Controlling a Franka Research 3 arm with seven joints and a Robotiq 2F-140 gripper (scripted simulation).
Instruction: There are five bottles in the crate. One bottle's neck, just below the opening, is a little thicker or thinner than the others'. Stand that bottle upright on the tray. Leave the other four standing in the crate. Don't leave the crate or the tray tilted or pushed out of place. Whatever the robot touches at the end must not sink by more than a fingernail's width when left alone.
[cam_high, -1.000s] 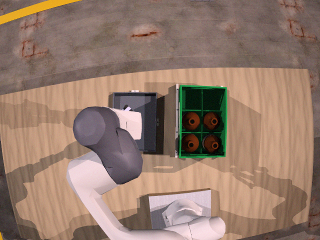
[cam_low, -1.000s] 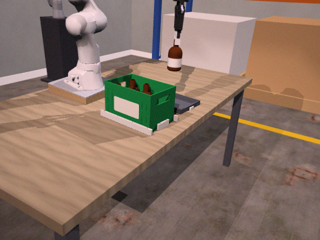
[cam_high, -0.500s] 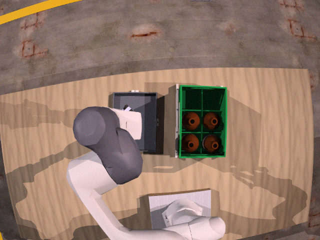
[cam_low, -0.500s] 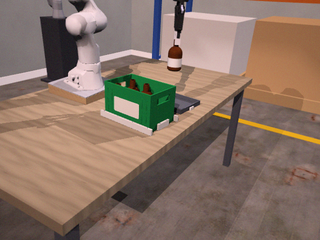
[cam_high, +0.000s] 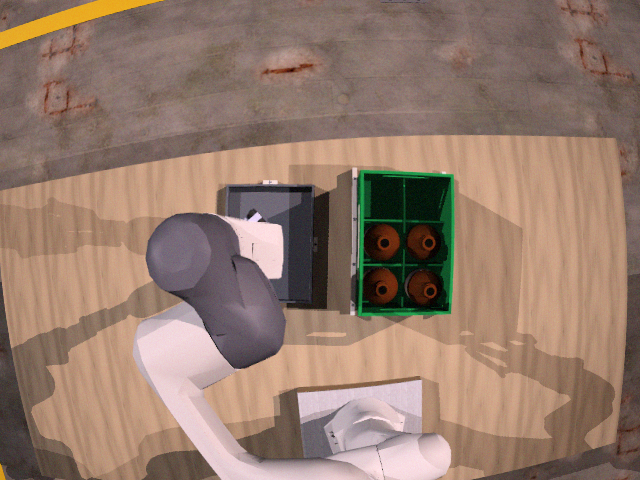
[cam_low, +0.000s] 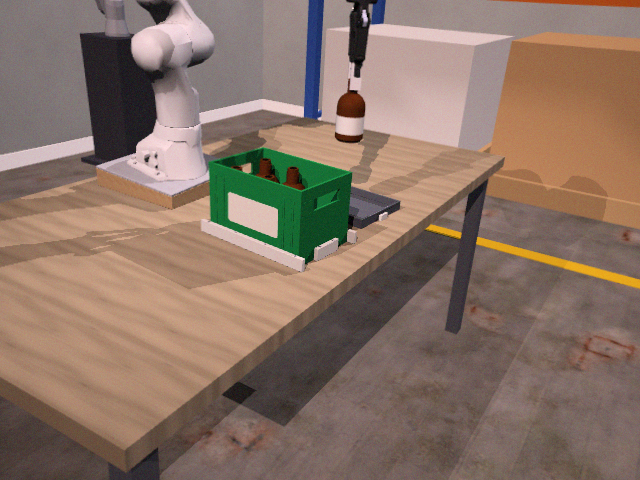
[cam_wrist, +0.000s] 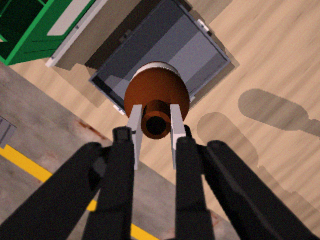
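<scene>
My gripper is now 9 cm above the brown bottle. Round my hand: dark grey tray: 34 cm below; green crate: 28 cm to the right, 27 cm below, 3 cm behind.
</scene>
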